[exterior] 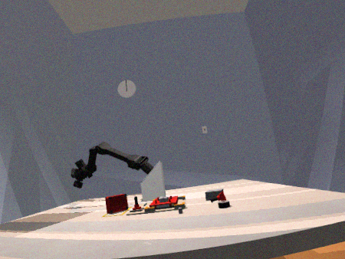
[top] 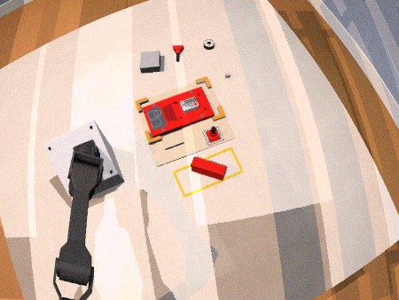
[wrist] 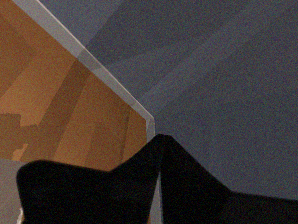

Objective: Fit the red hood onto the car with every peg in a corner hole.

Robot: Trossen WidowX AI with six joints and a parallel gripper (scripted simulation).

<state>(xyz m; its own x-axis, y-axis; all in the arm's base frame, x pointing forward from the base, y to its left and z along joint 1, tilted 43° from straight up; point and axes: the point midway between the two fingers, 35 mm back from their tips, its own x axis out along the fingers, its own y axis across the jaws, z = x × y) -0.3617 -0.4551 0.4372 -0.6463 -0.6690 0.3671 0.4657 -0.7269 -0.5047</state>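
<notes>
My gripper tip is now 690 mm short of the red hood, 530 mm to the right of it and 140 mm above it. The rest, counted from my gripper tip: grey engine block: 710 mm ahead, 750 mm to the left, 160 mm below; then dark wheel: 870 mm ahead, 970 mm to the left, 170 mm below; then orange-cornered jig: 690 mm ahead, 730 mm to the left, 170 mm below.
</notes>
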